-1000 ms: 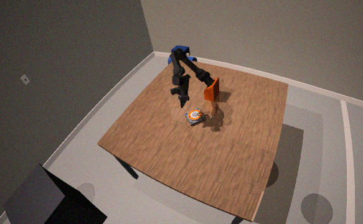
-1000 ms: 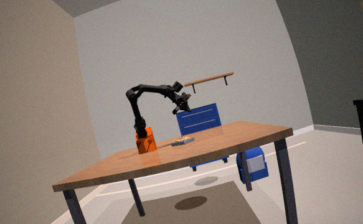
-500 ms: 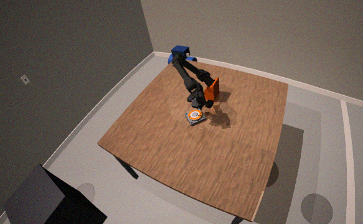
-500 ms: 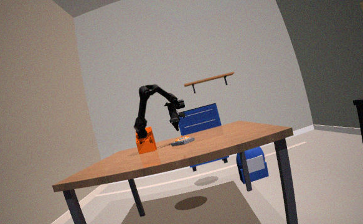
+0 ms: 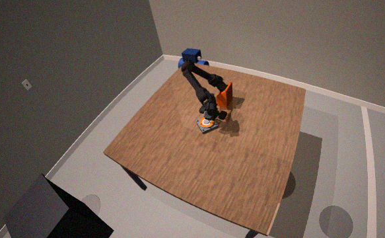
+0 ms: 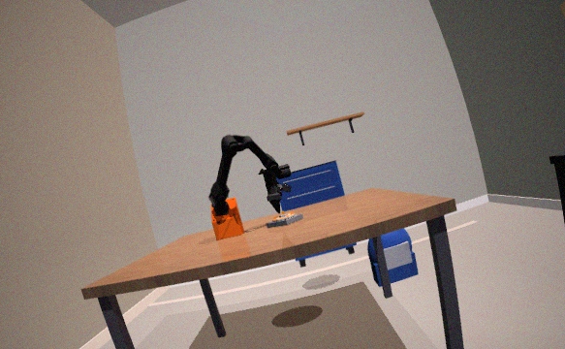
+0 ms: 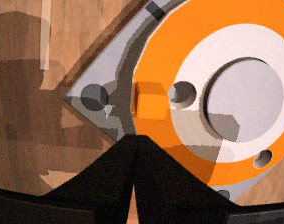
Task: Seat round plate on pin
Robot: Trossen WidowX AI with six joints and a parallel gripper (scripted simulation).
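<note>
My gripper tip is now 30 mm to the left of the round plate, 20 mm short of it and 10 mm above it. The rest, counted from my gripper tip: square grey base: 50 mm to the right, 20 mm below, 20 mm ahead.
</note>
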